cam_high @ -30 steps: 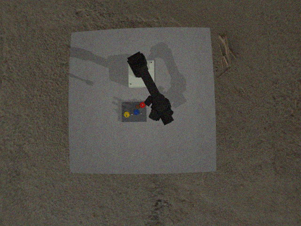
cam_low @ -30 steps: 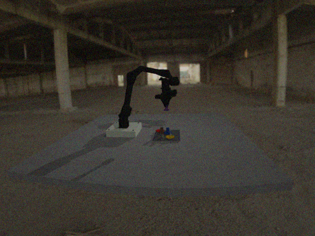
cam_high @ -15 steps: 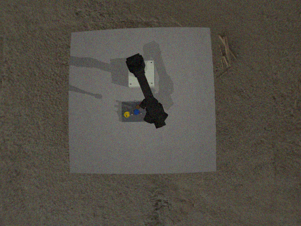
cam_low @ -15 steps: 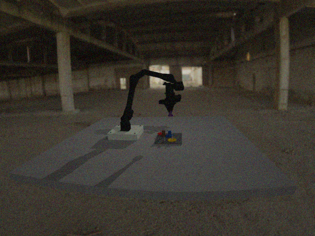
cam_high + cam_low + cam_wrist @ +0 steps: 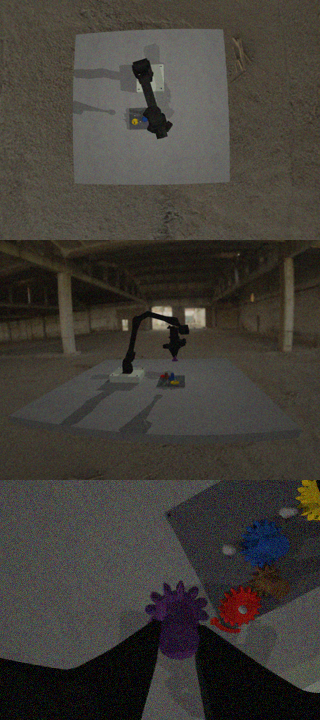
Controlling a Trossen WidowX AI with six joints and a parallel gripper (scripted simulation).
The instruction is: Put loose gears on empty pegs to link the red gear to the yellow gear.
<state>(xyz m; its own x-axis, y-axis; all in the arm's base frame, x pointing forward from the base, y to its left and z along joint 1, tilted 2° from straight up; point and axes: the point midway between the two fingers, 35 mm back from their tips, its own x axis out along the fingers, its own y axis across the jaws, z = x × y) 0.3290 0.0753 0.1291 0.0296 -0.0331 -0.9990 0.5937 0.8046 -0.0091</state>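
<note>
The blue gear lies 10 mm behind my gripper tip, 110 mm to the right of it and 110 mm below it. Also, from my gripper tip: red gear (70 mm behind, 50 mm to the right, 120 mm below); then brown gear (60 mm behind, 90 mm to the right, 110 mm below); then purple gear (10 mm below).
</note>
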